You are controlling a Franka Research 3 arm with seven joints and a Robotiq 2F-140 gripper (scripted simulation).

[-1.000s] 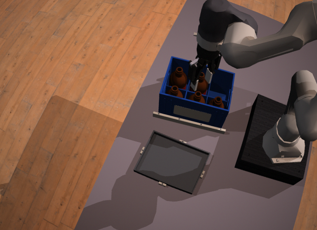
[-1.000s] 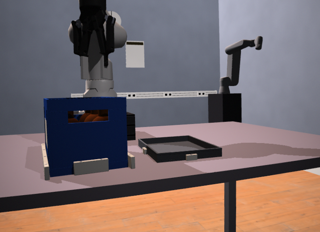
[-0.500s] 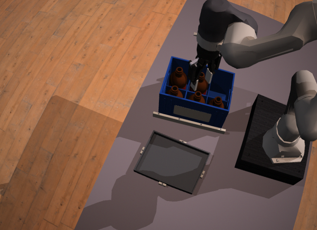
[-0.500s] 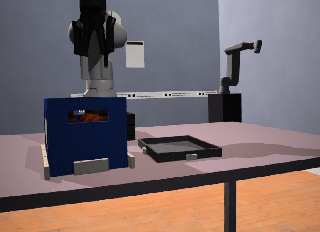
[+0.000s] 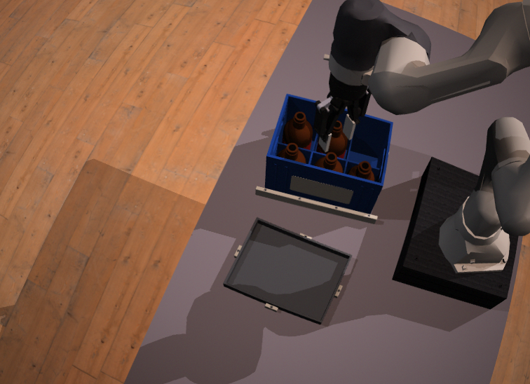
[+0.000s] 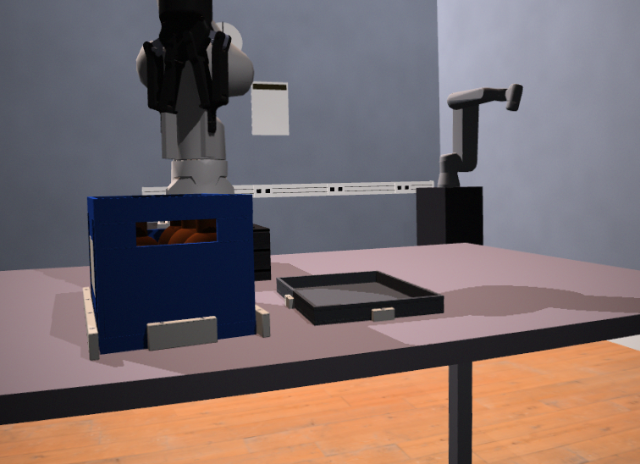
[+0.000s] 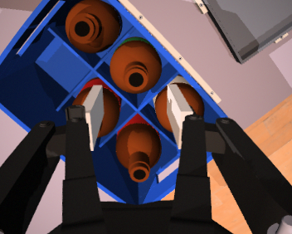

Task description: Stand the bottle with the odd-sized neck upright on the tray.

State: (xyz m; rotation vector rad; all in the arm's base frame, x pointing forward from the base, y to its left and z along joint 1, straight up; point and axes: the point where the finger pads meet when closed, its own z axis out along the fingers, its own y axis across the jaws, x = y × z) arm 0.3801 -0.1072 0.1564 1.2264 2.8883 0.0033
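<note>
My gripper is now 4 cm to the left of the crate and 17 cm above it. Also, from my hand: bottle (8 cm behind, 17 cm below); then dark tray (3 cm ahead, 24 cm to the left, 25 cm below).
</note>
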